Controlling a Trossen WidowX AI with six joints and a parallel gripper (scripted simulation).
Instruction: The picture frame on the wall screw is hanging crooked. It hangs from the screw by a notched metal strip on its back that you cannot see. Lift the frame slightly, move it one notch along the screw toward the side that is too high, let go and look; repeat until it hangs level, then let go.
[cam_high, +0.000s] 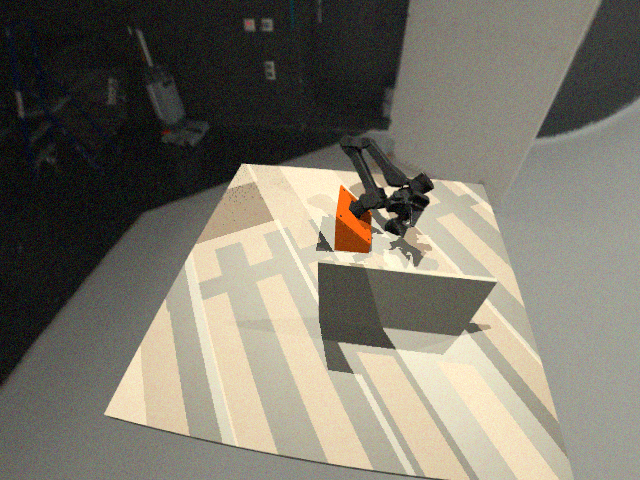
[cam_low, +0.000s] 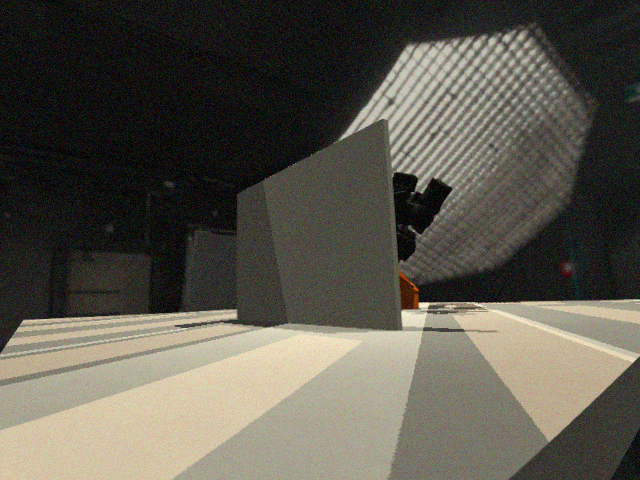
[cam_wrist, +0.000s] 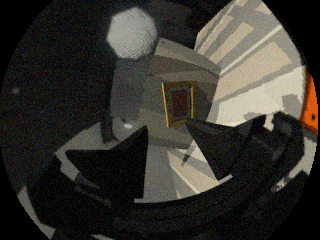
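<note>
The picture frame lies 19 cm ahead of my gripper tip and 9 cm below it. Round my gripper tip: wall panel (20 cm ahead, 9 cm below).
</note>
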